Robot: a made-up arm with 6 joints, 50 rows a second.
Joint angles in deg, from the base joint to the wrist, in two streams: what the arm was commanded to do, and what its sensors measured. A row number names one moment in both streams.
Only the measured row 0 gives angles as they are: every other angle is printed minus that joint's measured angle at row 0.
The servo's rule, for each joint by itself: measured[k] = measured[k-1] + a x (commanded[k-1-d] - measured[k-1]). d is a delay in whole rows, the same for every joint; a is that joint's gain. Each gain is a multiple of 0.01, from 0.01 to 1. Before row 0 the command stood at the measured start. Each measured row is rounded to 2 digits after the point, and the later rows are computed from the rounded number. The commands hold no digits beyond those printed.
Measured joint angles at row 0:
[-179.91 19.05 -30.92 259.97 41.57 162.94]
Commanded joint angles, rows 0 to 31:
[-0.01 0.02 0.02 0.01 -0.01 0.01]
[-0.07 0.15 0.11 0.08 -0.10 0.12]
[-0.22 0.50 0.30 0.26 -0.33 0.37]
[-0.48 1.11 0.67 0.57 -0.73 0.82]
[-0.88 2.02 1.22 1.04 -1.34 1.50]
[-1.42 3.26 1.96 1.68 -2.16 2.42]
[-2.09 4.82 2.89 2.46 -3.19 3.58]
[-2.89 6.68 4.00 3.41 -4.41 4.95]
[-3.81 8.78 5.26 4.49 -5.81 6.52]
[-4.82 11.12 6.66 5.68 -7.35 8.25]
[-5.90 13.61 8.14 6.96 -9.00 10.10]
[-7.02 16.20 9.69 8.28 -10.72 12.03]
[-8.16 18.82 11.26 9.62 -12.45 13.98]
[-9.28 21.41 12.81 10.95 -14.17 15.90]
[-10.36 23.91 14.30 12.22 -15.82 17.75]
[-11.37 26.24 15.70 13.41 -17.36 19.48]
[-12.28 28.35 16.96 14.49 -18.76 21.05]
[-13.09 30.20 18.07 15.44 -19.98 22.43]
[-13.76 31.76 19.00 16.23 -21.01 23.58]
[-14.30 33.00 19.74 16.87 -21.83 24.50]
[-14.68 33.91 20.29 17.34 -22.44 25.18]
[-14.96 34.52 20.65 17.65 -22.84 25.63]
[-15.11 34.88 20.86 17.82 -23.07 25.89]
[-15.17 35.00 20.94 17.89 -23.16 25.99]
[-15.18 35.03 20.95 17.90 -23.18 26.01]
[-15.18 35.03 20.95 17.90 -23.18 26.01]
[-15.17 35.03 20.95 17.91 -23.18 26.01]
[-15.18 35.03 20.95 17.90 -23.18 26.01]
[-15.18 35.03 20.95 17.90 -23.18 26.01]
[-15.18 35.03 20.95 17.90 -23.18 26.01]
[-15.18 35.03 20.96 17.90 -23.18 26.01]
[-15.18 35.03 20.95 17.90 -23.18 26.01]
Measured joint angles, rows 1 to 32:
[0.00 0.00 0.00 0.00 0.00 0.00]
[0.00 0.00 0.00 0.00 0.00 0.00]
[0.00 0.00 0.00 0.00 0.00 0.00]
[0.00 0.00 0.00 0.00 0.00 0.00]
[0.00 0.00 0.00 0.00 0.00 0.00]
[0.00 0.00 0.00 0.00 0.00 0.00]
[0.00 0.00 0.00 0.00 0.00 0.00]
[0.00 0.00 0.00 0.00 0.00 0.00]
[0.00 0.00 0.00 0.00 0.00 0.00]
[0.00 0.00 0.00 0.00 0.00 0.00]
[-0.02 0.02 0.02 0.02 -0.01 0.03]
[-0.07 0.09 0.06 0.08 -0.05 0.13]
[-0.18 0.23 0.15 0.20 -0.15 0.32]
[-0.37 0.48 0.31 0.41 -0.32 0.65]
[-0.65 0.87 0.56 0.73 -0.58 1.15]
[-1.04 1.42 0.91 1.16 -0.95 1.83]
[-1.54 2.16 1.37 1.72 -1.43 2.70]
[-2.15 3.09 1.95 2.41 -2.04 3.77]
[-2.87 4.21 2.66 3.23 -2.78 5.02]
[-3.69 5.53 3.48 4.16 -3.65 6.44]
[-4.59 7.02 4.41 5.19 -4.64 8.01]
[-5.55 8.67 5.44 6.30 -5.73 9.68]
[-6.56 10.45 6.55 7.46 -6.91 11.42]
[-7.59 12.33 7.71 8.65 -8.16 13.19]
[-8.61 14.28 8.91 9.84 -9.45 14.95]
[-9.60 16.25 10.12 11.00 -10.75 16.66]
[-10.54 18.20 11.31 12.11 -12.04 18.28]
[-11.41 20.10 12.46 13.14 -13.30 19.76]
[-12.19 21.91 13.55 14.07 -14.49 21.09]
[-12.86 23.59 14.56 14.89 -15.60 22.24]
[-13.43 25.12 15.47 15.58 -16.61 23.19]
[-13.88 26.49 16.28 16.14 -17.51 23.95]
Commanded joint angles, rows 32 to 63:
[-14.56 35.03 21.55 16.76 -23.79 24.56]
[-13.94 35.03 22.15 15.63 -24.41 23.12]
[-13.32 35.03 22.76 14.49 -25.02 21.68]
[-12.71 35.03 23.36 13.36 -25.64 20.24]
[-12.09 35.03 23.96 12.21 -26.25 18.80]
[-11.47 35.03 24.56 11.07 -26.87 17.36]
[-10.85 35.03 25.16 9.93 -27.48 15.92]
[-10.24 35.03 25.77 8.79 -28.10 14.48]
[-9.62 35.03 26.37 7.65 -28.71 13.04]
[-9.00 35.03 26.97 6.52 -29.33 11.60]
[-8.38 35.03 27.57 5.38 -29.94 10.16]
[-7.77 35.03 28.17 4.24 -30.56 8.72]
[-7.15 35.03 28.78 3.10 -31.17 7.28]
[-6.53 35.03 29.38 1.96 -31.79 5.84]
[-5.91 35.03 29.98 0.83 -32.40 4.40]
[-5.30 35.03 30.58 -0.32 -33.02 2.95]
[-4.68 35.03 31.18 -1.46 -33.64 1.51]
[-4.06 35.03 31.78 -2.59 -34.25 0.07]
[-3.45 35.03 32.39 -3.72 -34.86 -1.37]
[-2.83 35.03 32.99 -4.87 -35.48 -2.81]
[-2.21 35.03 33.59 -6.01 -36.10 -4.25]
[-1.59 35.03 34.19 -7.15 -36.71 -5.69]
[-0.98 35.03 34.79 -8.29 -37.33 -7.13]
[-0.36 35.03 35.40 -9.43 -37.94 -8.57]
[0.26 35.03 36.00 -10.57 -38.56 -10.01]
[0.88 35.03 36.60 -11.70 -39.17 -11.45]
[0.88 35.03 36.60 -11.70 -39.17 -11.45]
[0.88 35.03 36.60 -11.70 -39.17 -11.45]
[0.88 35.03 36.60 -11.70 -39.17 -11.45]
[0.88 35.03 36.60 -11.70 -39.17 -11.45]
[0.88 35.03 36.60 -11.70 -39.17 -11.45]
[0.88 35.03 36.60 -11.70 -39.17 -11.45]
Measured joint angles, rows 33 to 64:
[-14.23 27.68 16.98 16.58 -18.30 24.52]
[-14.49 28.71 17.58 16.91 -18.98 24.94]
[-14.68 29.59 18.09 17.16 -19.57 25.24]
[-14.81 30.35 18.52 17.35 -20.08 25.46]
[-14.91 31.01 18.88 17.49 -20.51 25.61]
[-14.98 31.57 19.19 17.59 -20.88 25.72]
[-15.03 32.05 19.45 17.67 -21.20 25.80]
[-15.07 32.47 19.68 17.73 -21.48 25.86]
[-15.10 32.83 19.87 17.77 -21.72 25.90]
[-14.95 33.14 20.12 17.52 -22.01 25.52]
[-14.68 33.40 20.42 17.05 -22.35 24.85]
[-14.31 33.63 20.77 16.41 -22.72 23.96]
[-13.88 33.83 21.16 15.65 -23.13 22.92]
[-13.40 34.00 21.58 14.79 -23.57 21.77]
[-12.88 34.14 22.03 13.86 -24.03 20.54]
[-12.33 34.26 22.50 12.88 -24.51 19.25]
[-11.77 34.37 22.99 11.86 -25.01 17.91]
[-11.19 34.46 23.50 10.81 -25.53 16.55]
[-10.60 34.54 24.02 9.74 -26.06 15.16]
[-10.00 34.61 24.55 8.65 -26.60 13.76]
[-9.40 34.67 25.09 7.55 -27.15 12.35]
[-8.79 34.72 25.64 6.44 -27.71 10.93]
[-8.18 34.76 26.20 5.32 -28.28 9.50]
[-7.57 34.80 26.77 4.20 -28.86 8.07]
[-6.96 34.83 27.34 3.07 -29.44 6.64]
[-6.34 34.86 27.92 1.94 -30.03 5.20]
[-5.72 34.88 28.50 0.81 -30.62 3.76]
[-5.11 34.90 29.08 -0.32 -31.21 2.32]
[-4.49 34.92 29.67 -1.46 -31.81 0.88]
[-3.87 34.94 30.26 -2.60 -32.41 -0.56]
[-3.25 34.95 30.85 -3.74 -33.01 -2.00]
[-2.64 34.96 31.44 -4.88 -33.61 -3.44]

